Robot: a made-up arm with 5 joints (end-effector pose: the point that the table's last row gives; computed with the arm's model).
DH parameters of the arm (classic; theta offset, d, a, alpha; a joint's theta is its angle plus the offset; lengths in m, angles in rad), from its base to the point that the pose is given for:
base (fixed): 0 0 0.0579 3.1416
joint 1: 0 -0.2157 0.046 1.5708
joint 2: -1.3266 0 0.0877 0
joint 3: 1.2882 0 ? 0
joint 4: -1.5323 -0.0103 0 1.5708
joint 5: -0.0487 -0.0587 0 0
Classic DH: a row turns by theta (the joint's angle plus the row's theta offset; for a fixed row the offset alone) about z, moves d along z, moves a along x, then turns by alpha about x.
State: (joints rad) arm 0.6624 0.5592 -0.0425 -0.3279 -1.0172
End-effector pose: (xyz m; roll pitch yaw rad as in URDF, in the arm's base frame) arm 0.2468 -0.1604 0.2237 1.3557 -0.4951 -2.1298
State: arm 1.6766 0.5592 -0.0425 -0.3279 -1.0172
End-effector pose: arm 0.0215 -0.2451 0.2237 1.3557 -0.4951 3.1392
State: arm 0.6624 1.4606 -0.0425 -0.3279 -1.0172
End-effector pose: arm 0.1914 -0.1172 0.0626 0.4280 -0.2255 -1.7775
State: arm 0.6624 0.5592 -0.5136 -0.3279 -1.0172
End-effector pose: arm 0.2538 -0.1659 0.2923 1.8907 -0.4832 -2.3859
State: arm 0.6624 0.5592 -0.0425 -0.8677 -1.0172
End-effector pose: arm 0.2448 -0.1588 0.2549 1.9669 -0.4715 -2.4209
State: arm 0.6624 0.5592 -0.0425 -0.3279 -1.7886
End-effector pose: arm 0.2468 -0.1604 0.2237 1.3752 0.2617 -2.2844
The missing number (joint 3, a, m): 0.091
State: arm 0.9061 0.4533 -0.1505 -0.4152 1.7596
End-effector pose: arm 0.2031 -0.2019 0.2657 -1.6842 0.1392 0.6489
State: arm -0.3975 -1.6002 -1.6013 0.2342 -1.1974
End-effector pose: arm -0.1115 -0.0823 0.2356 -1.7546 0.3196 -1.2316
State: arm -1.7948 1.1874 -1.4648 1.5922 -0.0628
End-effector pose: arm 0.0159 0.2306 0.1993 0.0291 -0.2543 1.6796
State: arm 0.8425 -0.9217 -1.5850 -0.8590 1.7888
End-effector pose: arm -0.0440 0.0987 0.3221 1.3437 -0.1650 0.7662
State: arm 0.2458 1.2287 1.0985 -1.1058 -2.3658
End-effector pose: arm 0.1461 -0.0327 0.1006 0.2375 0.2586 -2.6293
